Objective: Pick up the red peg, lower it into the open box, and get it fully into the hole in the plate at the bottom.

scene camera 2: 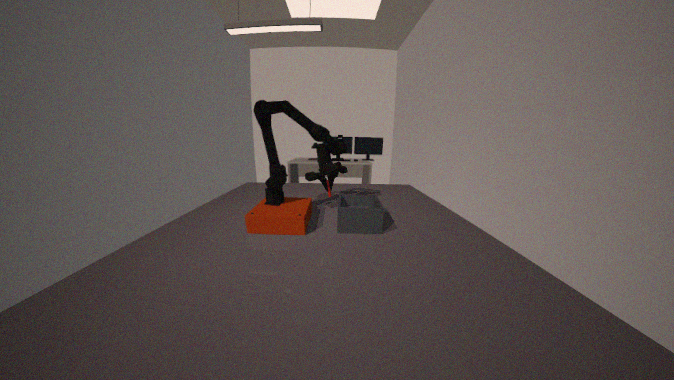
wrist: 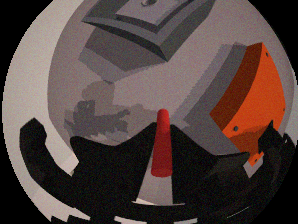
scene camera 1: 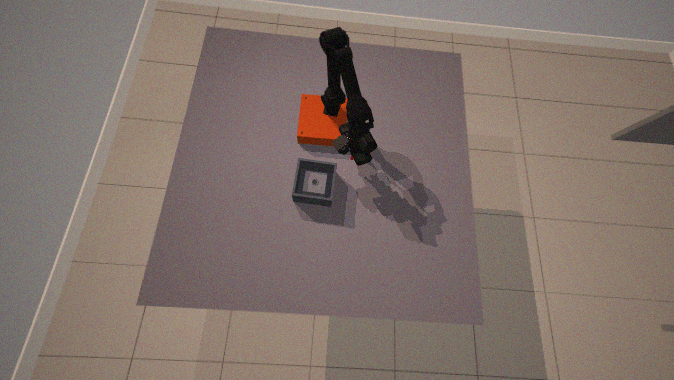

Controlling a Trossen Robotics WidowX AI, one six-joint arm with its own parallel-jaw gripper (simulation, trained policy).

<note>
I see my gripper (wrist: 162, 127), a red peg (wrist: 162, 158) and a grey box (scene camera 2: 350, 220).
</note>
